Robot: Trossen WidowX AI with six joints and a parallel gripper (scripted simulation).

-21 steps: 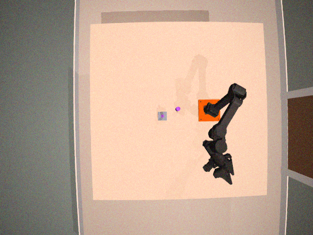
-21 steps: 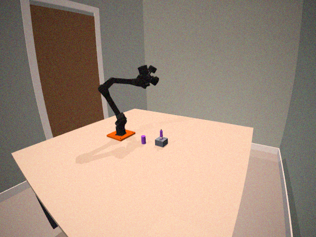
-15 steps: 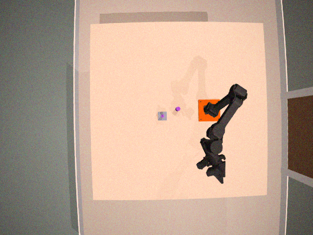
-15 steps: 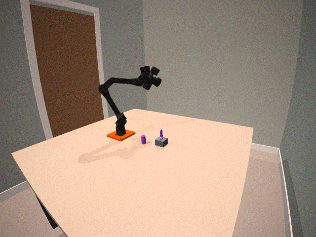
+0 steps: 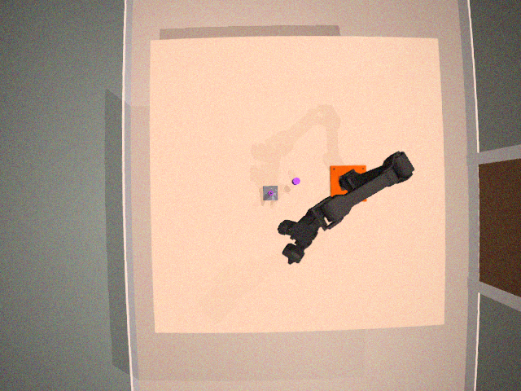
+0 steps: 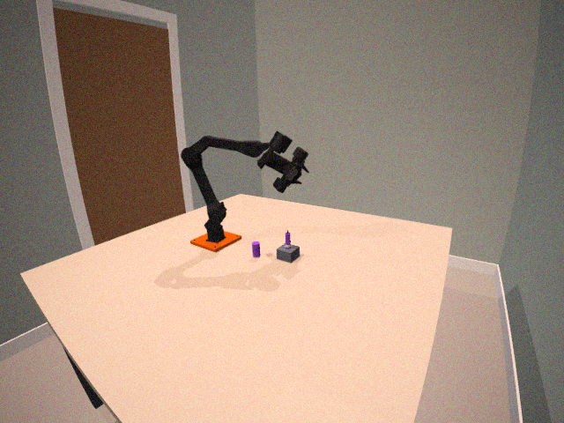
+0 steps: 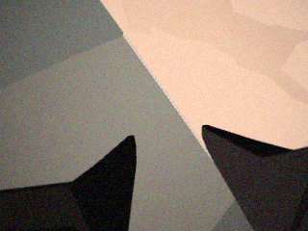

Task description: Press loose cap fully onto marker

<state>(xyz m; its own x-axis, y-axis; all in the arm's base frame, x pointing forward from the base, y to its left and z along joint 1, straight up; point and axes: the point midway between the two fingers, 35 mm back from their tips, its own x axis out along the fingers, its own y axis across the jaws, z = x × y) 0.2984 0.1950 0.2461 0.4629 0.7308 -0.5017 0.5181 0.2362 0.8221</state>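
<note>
Right now my gripper tip is 27 cm to the left of the purple cap, 22 cm above it and 10 cm past it. Also, from my gripper tip: grey holder block (24 cm to the right, 22 cm below, 2 cm ahead).
</note>
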